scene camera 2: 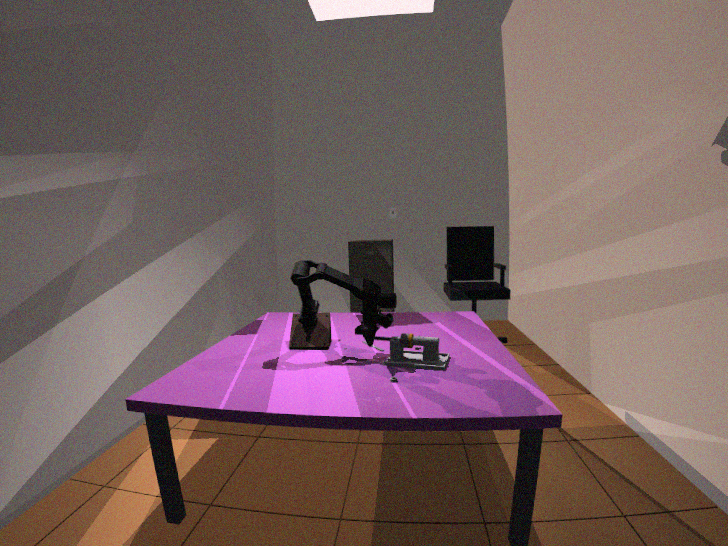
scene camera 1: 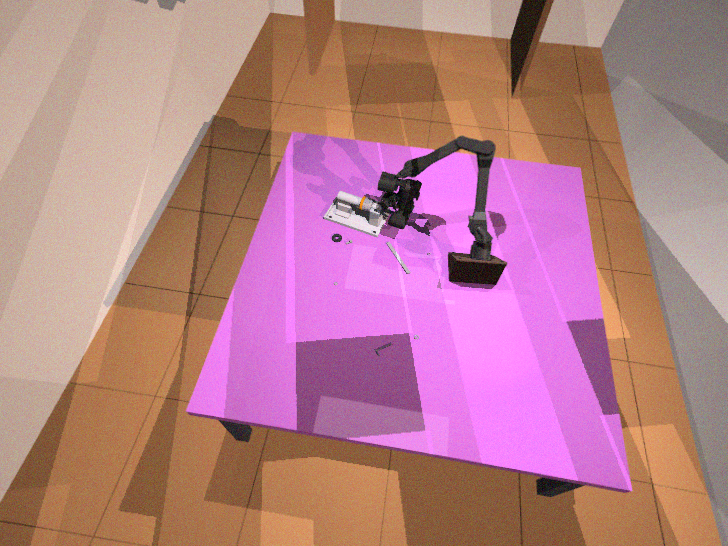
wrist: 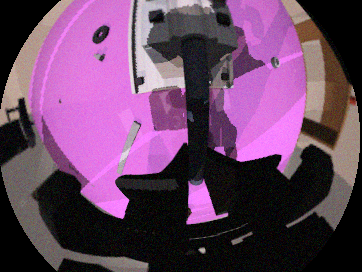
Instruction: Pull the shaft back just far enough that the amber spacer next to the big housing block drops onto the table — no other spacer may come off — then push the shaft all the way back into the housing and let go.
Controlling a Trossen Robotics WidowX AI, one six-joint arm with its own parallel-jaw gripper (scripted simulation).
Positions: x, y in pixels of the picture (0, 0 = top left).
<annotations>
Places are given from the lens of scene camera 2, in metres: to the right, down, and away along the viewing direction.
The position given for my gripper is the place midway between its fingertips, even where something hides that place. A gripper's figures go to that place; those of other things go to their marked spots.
my gripper (scene camera 2: 370, 346): 0.03, 0.29, 1.43
support block (scene camera 2: 430, 358): 0.25, 0.32, 1.33
</annotations>
